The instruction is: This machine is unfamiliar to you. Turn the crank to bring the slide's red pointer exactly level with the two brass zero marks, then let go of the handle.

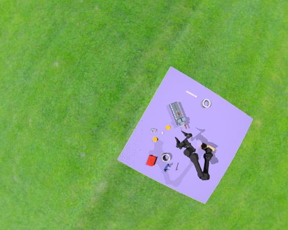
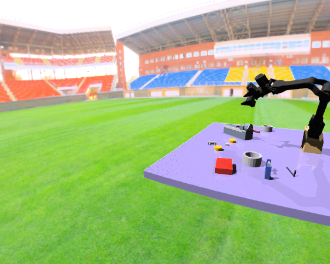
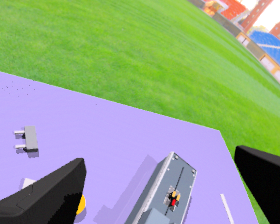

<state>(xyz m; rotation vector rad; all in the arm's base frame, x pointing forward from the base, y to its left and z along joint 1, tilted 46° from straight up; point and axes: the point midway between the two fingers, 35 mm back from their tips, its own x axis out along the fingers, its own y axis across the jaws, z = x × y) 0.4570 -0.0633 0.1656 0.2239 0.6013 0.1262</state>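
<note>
The brown crank handle is 10 cm behind my gripper tip, 12 cm to the right of it and 24 cm below it. From my gripper tip the other things lie so: red block (2 cm behind, 43 cm to the left, 30 cm below); red pointer (5 cm ahead, 19 cm to the right, 23 cm below); small grey bracket (17 cm ahead, 12 cm to the left, 30 cm below).
</note>
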